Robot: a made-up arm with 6 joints.
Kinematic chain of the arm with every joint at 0, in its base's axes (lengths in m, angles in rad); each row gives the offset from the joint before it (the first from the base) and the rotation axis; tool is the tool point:
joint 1: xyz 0 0 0.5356 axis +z
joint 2: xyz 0.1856 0 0 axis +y
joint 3: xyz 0 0 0.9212 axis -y
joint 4: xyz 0 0 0.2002 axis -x
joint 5: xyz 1.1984 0 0 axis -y
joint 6: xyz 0.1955 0 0 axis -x
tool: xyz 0 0 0
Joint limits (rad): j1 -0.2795..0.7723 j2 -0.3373..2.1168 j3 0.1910..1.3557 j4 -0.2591..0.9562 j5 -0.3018..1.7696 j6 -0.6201..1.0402
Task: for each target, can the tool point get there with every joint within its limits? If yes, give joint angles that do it. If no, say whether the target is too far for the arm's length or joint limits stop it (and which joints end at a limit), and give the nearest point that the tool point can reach.
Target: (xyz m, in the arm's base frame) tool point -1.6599 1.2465 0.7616
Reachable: no: joint limits stop it (at a limit: joint 1, joint 2, joint 3, joint 5) | nearest point -0.5876 0.2489 2.5102 | short by 2.281 m
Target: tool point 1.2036 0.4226 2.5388
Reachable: yes | joints 0.3339 0.2416 0.9992 0.5534 0.0463 0.1389
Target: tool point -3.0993 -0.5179 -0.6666
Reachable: no: too far | nearest point 0.4384 0.4478 -1.2915 | short by 3.720 m
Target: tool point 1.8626 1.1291 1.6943
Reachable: yes | joints 0.5237 0.8950 1.1262 0.5525 0.4677 0.8236
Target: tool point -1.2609 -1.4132 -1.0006
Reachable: no: joint limits stop it (at a limit: joint 1, joint 2, joint 3, joint 5) | nearest point 0.6060 -0.2191 -1.2976 | short by 2.236 m
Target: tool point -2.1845 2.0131 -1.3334
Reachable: no: too far | nearest point 0.4864 0.6900 -1.2190 | short by 2.983 m
